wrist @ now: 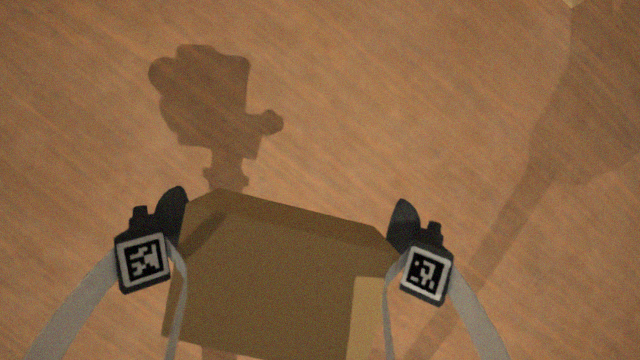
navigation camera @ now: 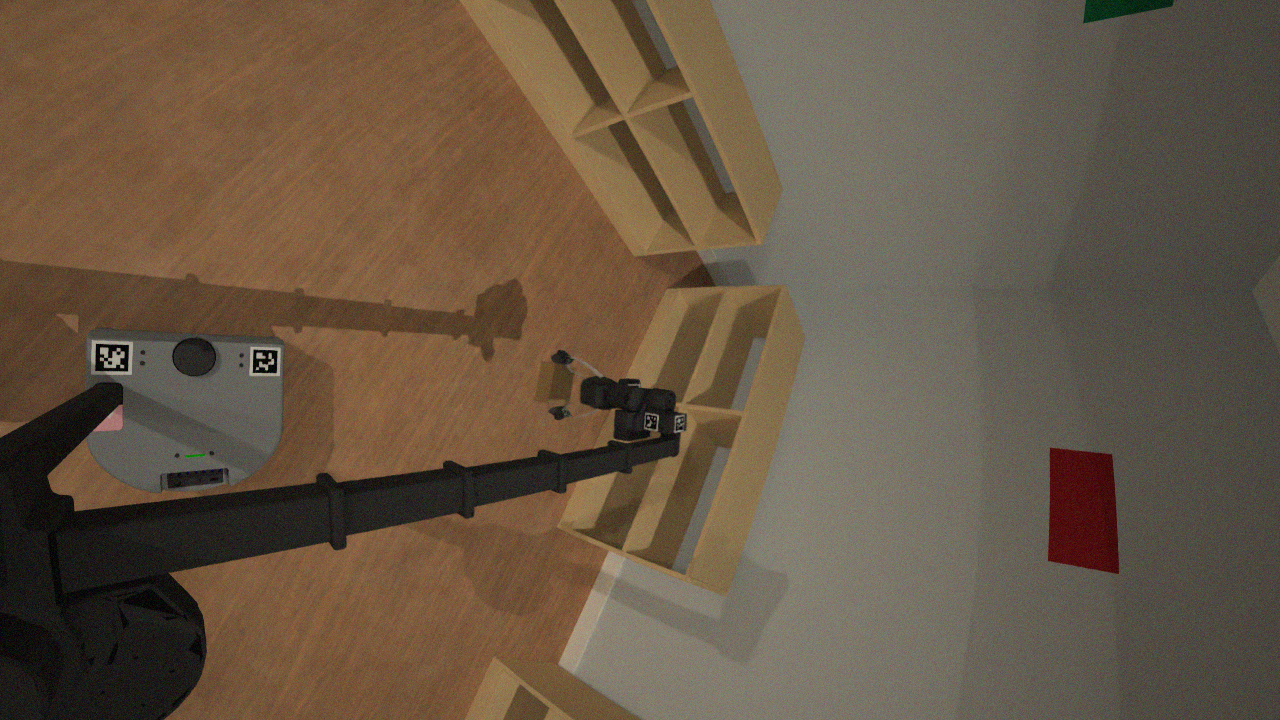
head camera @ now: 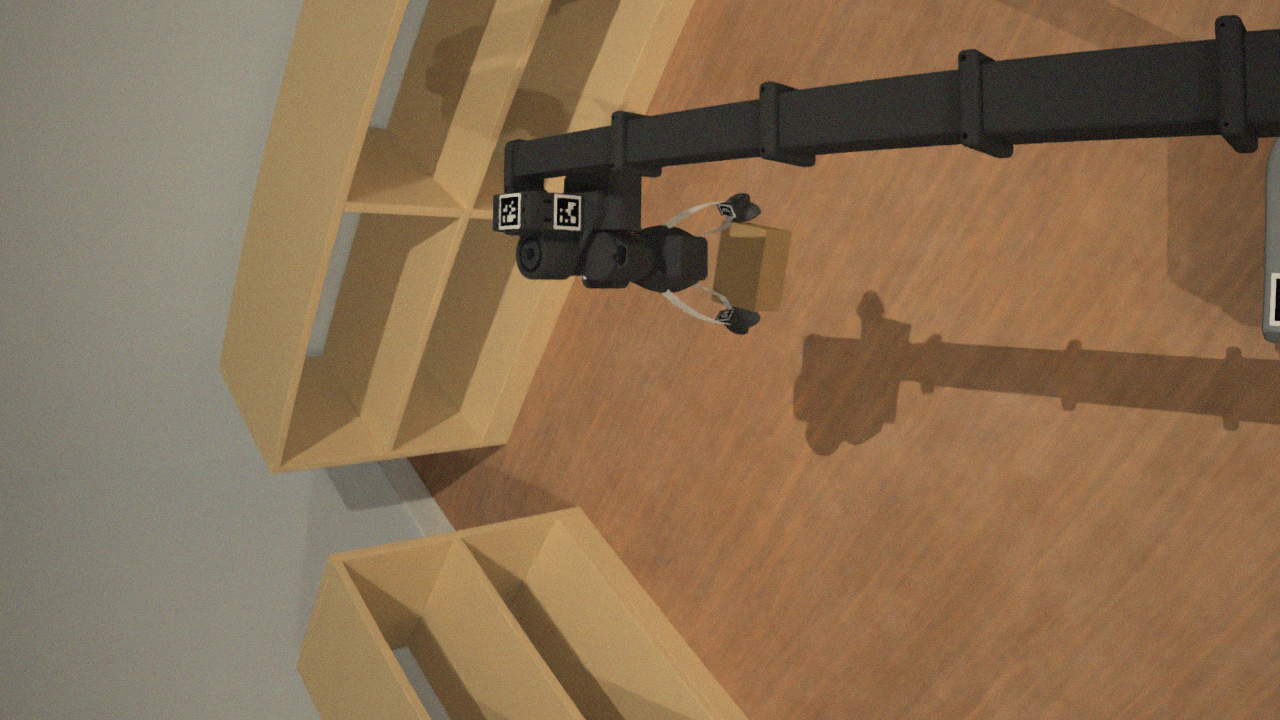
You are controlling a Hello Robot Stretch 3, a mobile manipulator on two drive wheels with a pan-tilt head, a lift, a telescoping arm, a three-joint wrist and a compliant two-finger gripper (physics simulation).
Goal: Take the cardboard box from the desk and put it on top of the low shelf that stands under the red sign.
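Where they show: gripper, fingertip midpoint: (wrist: 290,218); robot's base, origin of the base link: (navigation camera: 195,355).
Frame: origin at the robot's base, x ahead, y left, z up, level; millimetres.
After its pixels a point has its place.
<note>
The cardboard box (head camera: 775,268) @(z 489, x -16, y -637 mm) (navigation camera: 554,383) @(z 518, x -14, y -645 mm) (wrist: 270,295) @(z 519, x -15, y -667 mm) is between the two fingertips of my gripper (head camera: 741,264) @(z 466, x -21, y -690 mm) (navigation camera: 560,385) @(z 466, x -21, y -690 mm) (wrist: 290,218) @(z 466, x -21, y -690 mm), which is shut on it. Both fingers press on its opposite sides, and the box hangs over the wood floor in front of the low shelf. The low shelf (head camera: 295,223) @(z 611, x -109, y -1631 mm) (navigation camera: 757,420) @(z 610, x -159, y -1560 mm) is light wood with open compartments; the wrist and arm end reach over part of its front. The red sign (navigation camera: 1083,510) @(z 1753, x -361, y -1797 mm) is on the grey wall beyond that shelf in the navigation view. The desk does not show in these views.
A second wooden shelf (head camera: 340,644) @(z 610, x 662, y -1492 mm) (navigation camera: 733,143) @(z 610, x 782, y -1255 mm) stands at an angle beside the low shelf, with a narrow gap between them. Part of another wooden shelf (navigation camera: 572,685) @(z 202, x -1240, y -1049 mm) shows at the navigation view's bottom edge. A green sign (navigation camera: 1127,7) @(z 1750, x 1082, y -1398 mm) shows at its upper right. My base (navigation camera: 194,411) @(z 160, x -102, y -1 mm) is at the left.
</note>
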